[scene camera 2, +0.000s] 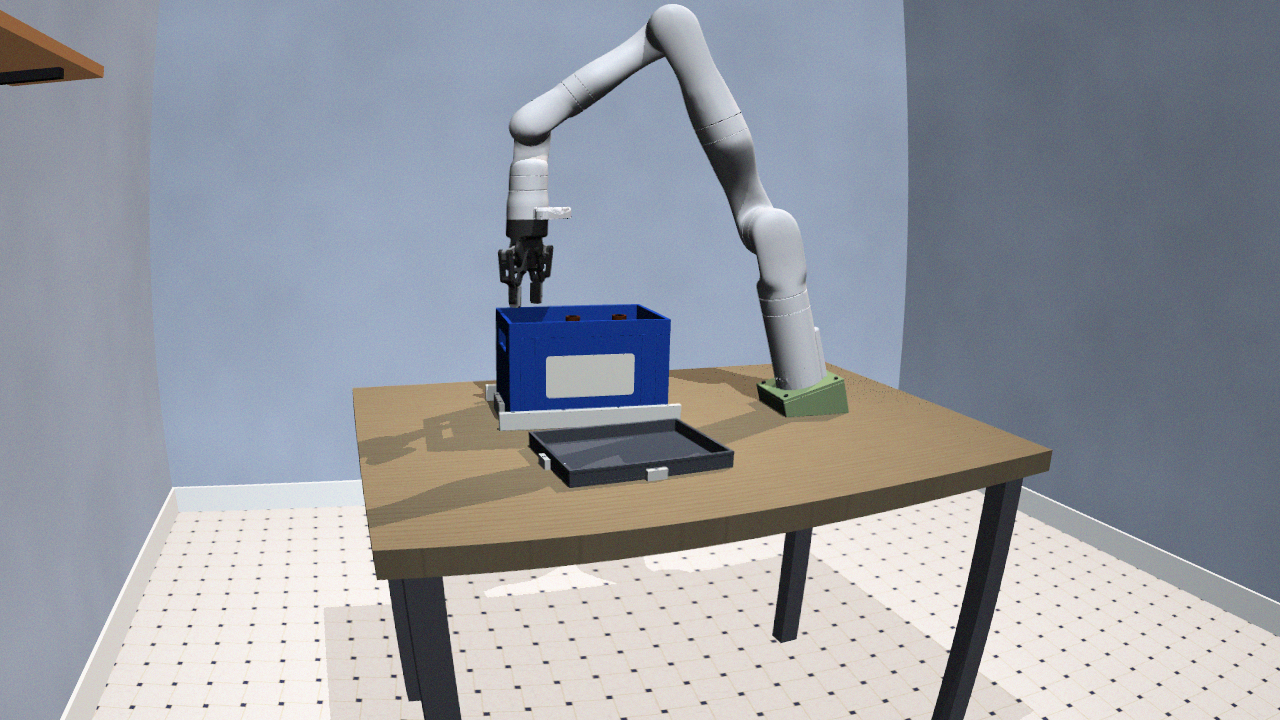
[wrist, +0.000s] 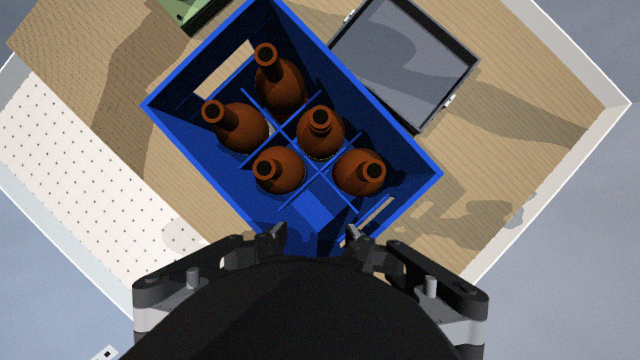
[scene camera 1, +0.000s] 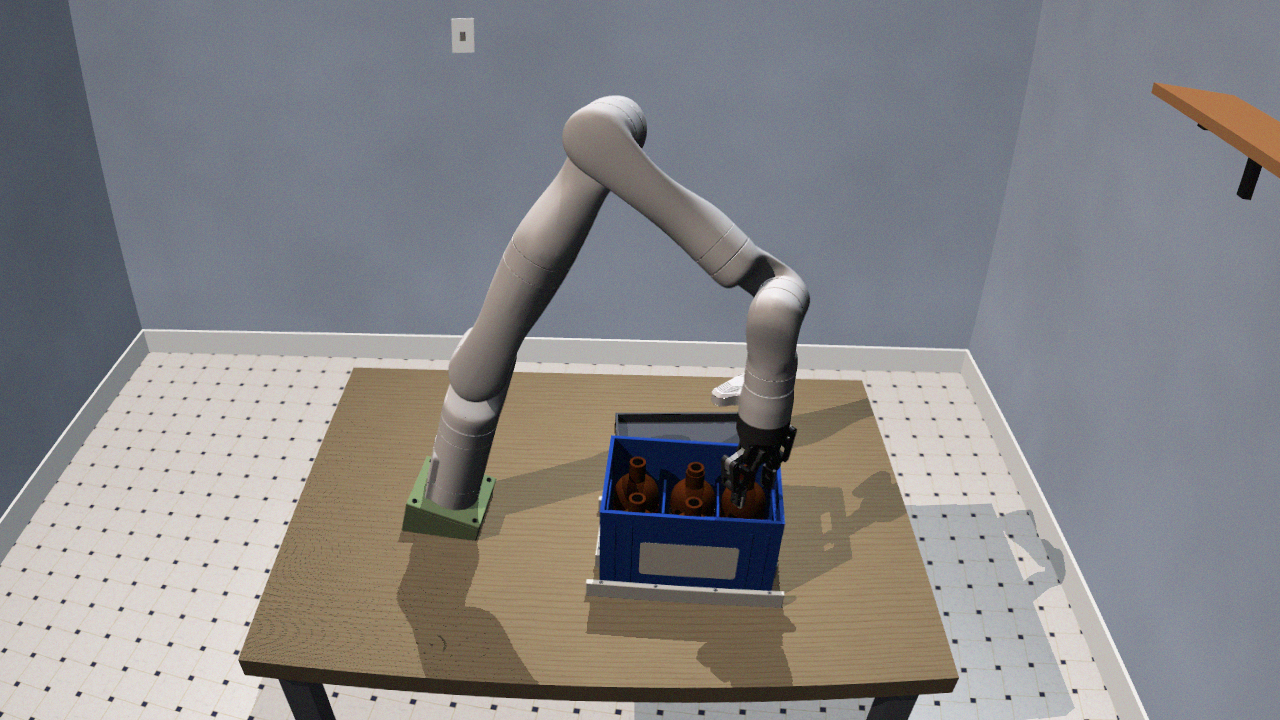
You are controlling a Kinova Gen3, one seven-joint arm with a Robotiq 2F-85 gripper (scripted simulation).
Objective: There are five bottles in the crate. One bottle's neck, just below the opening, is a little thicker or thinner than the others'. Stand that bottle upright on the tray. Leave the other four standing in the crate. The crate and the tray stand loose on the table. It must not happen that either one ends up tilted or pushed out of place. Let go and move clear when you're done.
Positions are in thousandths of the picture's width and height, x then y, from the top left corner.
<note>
I see my gripper (scene camera 1: 588, 688), a blue crate (scene camera 2: 425, 508), a dark grey tray (scene camera 2: 486, 628), a glass bottle (scene camera 1: 543, 673), a glass bottle (scene camera 1: 590, 699) and a glass bottle (scene camera 1: 497, 669).
The blue crate is seen too in the wrist view (wrist: 495, 607). The dark grey tray shows as well in the wrist view (wrist: 643, 179) and in scene camera 1 (scene camera 1: 541, 592). My gripper is seen too in scene camera 2 (scene camera 2: 411, 424) and in the wrist view (wrist: 495, 646).
</note>
